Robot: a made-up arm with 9 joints.
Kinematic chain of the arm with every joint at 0, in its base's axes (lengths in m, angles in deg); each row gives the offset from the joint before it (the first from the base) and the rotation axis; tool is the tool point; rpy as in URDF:
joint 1: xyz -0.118 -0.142 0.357 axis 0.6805 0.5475 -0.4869
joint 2: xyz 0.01 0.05 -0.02 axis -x
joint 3: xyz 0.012 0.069 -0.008 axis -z
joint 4: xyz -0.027 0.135 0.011 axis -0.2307 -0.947 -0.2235
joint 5: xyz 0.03 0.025 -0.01 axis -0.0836 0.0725 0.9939
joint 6: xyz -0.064 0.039 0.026 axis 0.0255 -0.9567 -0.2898
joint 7: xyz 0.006 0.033 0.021 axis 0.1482 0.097 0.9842
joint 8: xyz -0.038 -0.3 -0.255 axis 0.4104 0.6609 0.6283
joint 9: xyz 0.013 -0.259 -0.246 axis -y
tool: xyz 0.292 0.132 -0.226 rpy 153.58 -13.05 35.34
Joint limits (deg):
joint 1: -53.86..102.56
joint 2: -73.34..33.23
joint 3: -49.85..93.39
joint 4: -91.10..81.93
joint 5: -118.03..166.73
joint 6: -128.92..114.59
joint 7: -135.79..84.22
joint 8: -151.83..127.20
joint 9: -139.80..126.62
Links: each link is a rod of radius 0.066 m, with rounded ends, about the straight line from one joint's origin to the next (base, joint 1, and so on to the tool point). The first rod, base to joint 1, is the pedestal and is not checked.
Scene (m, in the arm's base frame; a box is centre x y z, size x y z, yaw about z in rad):
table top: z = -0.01
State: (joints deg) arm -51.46 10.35 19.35 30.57 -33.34 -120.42 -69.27 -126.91 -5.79
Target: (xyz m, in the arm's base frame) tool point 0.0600 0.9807 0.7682
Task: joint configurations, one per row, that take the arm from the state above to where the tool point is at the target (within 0.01 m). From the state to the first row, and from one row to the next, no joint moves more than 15 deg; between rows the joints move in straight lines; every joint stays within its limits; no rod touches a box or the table.
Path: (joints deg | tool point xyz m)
1: -42.20 7.63 25.88 31.40 -35.91 -113.21 -83.08 -130.38 -11.65 | -0.7891 0.3774 0.6229
2: -32.94 4.91 32.41 32.23 -38.48 -106.01 -96.89 -133.84 -17.52 | -0.6761 0.6651 0.6330
3: -23.68 2.18 38.95 33.06 -41.06 -98.80 -110.70 -137.31 -23.38 | -0.3804 0.9017 0.6973
4: -14.42 -0.54 45.48 33.89 -43.63 -91.60 -124.51 -140.78 -29.24 | 0.0600 0.9806 0.7684

